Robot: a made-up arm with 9 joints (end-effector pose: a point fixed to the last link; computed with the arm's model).
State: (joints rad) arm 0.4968 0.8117 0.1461 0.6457 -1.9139 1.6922 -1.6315 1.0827 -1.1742
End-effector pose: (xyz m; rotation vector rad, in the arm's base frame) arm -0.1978 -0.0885 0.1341 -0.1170 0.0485 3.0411
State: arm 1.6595 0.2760 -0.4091 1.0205 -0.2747 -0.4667 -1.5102 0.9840 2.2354
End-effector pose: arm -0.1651 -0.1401 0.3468 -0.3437 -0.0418 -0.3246
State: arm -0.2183 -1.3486 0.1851 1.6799 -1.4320 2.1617 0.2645 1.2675 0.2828
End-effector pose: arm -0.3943 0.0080 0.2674 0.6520 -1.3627 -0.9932
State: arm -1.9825 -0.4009 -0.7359 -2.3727 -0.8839 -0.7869 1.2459 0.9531 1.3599
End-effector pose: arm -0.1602 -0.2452 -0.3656 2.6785 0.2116 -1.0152
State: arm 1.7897 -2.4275 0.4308 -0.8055 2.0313 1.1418 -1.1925 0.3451 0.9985
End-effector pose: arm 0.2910 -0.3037 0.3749 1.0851 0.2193 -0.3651
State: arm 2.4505 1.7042 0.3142 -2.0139 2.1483 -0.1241 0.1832 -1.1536 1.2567
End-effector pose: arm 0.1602 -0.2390 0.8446 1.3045 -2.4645 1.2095
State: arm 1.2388 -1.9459 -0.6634 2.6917 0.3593 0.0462 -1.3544 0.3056 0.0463
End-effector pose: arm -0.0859 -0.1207 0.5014 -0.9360 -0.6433 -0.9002
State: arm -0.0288 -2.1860 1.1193 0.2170 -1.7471 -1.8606 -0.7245 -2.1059 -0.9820
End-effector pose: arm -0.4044 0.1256 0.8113 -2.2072 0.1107 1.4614
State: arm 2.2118 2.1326 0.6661 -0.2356 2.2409 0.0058 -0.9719 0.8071 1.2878
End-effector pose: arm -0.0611 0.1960 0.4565 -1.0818 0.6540 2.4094
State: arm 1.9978 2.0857 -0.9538 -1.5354 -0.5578 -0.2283 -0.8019 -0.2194 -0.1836
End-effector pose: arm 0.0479 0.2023 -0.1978 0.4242 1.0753 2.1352
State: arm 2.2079 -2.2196 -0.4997 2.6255 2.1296 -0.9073 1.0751 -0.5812 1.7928
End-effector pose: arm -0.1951 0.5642 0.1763 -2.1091 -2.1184 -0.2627
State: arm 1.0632 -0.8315 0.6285 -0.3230 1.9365 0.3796 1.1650 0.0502 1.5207
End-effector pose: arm -0.0929 -0.2802 0.8589 -0.4542 0.6912 -1.7289
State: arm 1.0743 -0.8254 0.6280 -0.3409 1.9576 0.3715 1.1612 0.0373 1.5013
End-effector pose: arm -0.0824 -0.2723 0.8674 -0.5090 0.6370 -1.7067
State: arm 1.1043 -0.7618 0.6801 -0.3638 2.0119 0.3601 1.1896 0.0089 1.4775
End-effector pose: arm -0.0320 -0.2136 0.9016 -0.6965 0.5068 -1.6751
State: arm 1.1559 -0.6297 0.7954 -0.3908 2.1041 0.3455 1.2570 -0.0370 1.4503
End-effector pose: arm 0.0547 -0.0777 0.9394 -1.0152 0.2695 -1.5976
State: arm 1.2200 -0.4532 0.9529 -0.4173 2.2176 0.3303 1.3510 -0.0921 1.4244
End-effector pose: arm 0.1299 0.1232 0.9326 -1.3621 -0.0632 -1.4464
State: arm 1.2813 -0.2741 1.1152 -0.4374 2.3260 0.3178 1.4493 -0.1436 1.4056
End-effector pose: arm 0.1449 0.3246 0.8691 -1.6222 -0.4241 -1.2538
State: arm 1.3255 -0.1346 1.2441 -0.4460 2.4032 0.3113 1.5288 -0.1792 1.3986
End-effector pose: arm 0.1110 0.4617 0.7899 -1.7559 -0.7114 -1.0985
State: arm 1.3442 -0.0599 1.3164 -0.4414 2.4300 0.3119 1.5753 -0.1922 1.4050
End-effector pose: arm 0.0793 0.5236 0.7397 -1.8025 -0.8496 -1.0438
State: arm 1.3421 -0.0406 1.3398 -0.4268 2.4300 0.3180 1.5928 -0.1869 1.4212
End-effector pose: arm 0.0682 0.5370 0.7255 -1.8006 -0.8676 -1.0718
